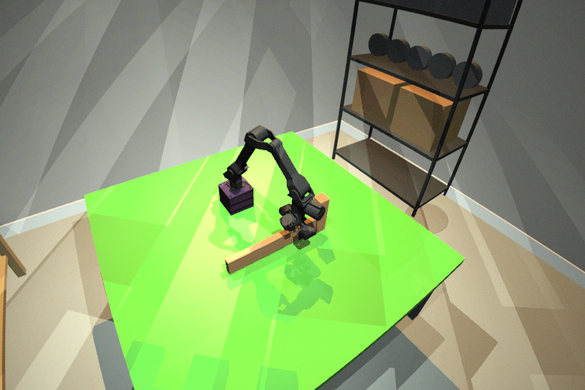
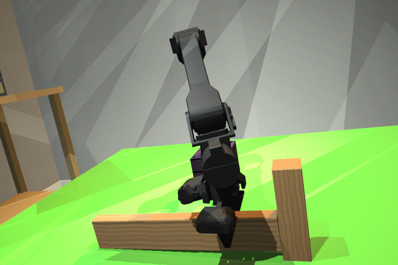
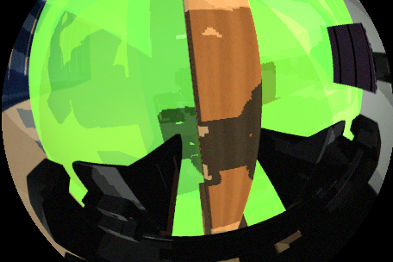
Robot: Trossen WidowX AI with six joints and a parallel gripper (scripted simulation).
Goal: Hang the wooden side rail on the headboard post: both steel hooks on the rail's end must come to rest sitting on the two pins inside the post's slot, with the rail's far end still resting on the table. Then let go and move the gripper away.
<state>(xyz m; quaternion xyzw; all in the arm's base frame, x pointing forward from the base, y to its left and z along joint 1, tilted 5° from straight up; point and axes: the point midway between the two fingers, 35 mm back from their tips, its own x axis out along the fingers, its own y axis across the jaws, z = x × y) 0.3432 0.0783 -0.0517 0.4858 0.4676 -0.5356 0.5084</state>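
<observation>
The headboard post is 120 mm to the left of my gripper tip and 50 mm above it.
</observation>
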